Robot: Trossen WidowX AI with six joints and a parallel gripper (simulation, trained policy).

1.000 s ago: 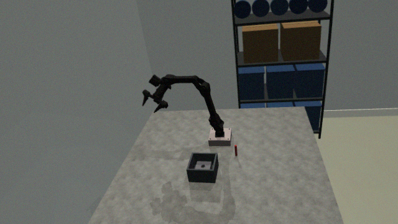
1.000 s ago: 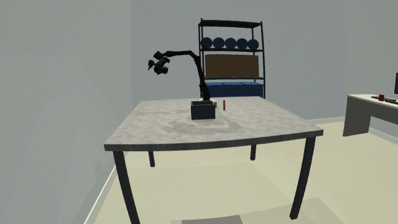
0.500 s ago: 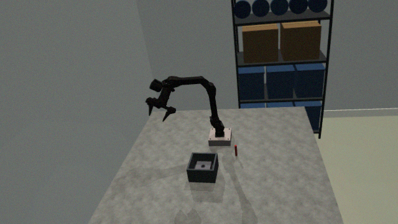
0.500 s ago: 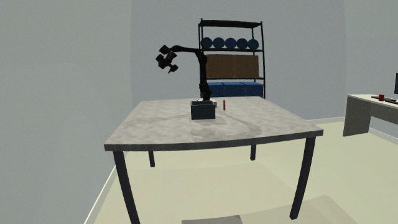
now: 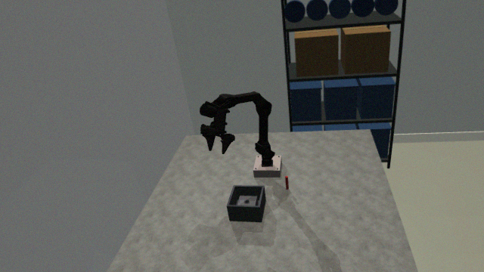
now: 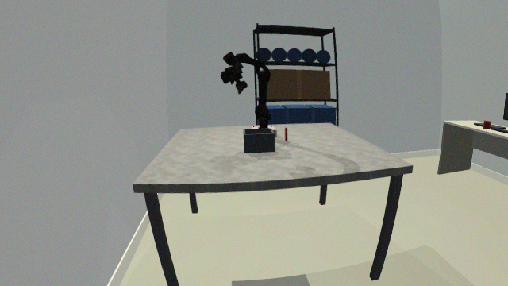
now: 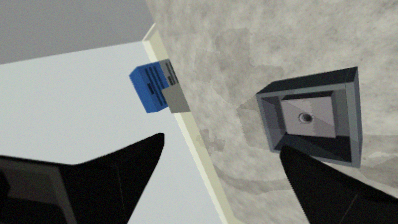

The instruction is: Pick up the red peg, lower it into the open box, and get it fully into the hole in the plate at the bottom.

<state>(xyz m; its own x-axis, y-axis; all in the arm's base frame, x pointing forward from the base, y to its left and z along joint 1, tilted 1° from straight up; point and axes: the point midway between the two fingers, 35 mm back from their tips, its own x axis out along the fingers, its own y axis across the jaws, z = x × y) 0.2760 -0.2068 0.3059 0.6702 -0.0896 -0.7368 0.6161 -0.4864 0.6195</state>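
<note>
The red peg lies 31 cm to the left of my gripper tip, 29 cm below it and 12 cm behind it. The rest, counted from my gripper tip: dark box 31 cm below, 11 cm to the left, 4 cm ahead; then grey plate 29 cm below, 11 cm to the left, 4 cm ahead.
</note>
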